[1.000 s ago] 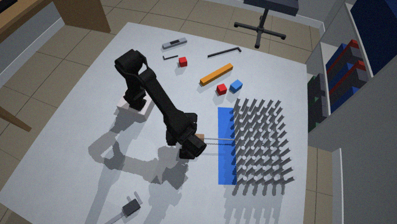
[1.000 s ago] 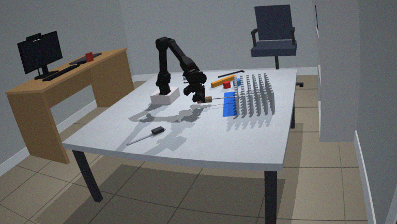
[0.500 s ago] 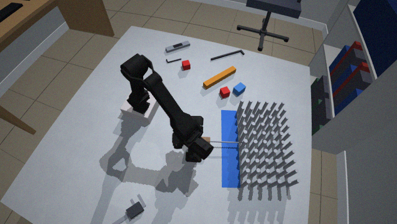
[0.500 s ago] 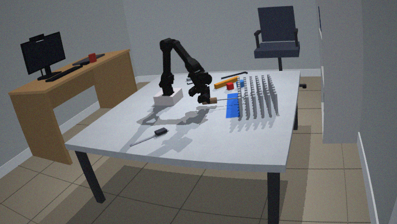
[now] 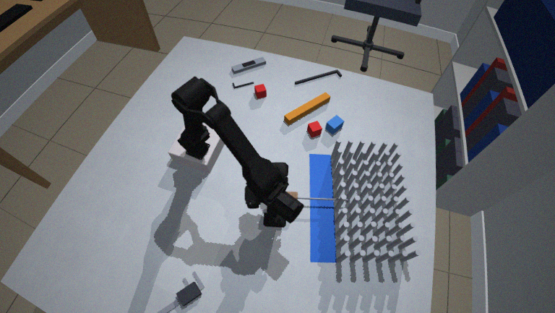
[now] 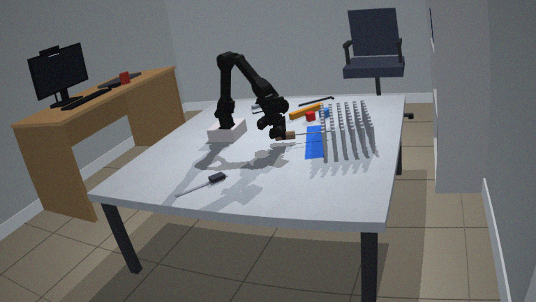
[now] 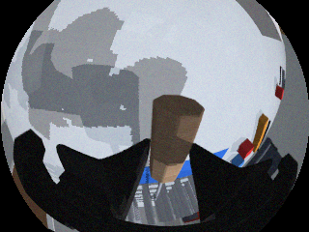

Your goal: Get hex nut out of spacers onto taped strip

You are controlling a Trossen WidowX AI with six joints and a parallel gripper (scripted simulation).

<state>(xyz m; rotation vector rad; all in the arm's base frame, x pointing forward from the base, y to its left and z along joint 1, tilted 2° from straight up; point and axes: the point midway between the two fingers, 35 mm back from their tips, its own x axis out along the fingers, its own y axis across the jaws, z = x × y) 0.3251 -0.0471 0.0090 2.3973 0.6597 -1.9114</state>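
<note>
The taped strip lies 12 cm ahead of my gripper tip, 4 cm to the left of it and 4 cm below it. The rest, counted from my gripper tip: orange bar (40 cm to the left, 5 cm behind, 2 cm below); then blue cube (36 cm to the left, 7 cm ahead, 2 cm below); then wire hook tool (10 cm ahead, 4 cm to the left).
</note>
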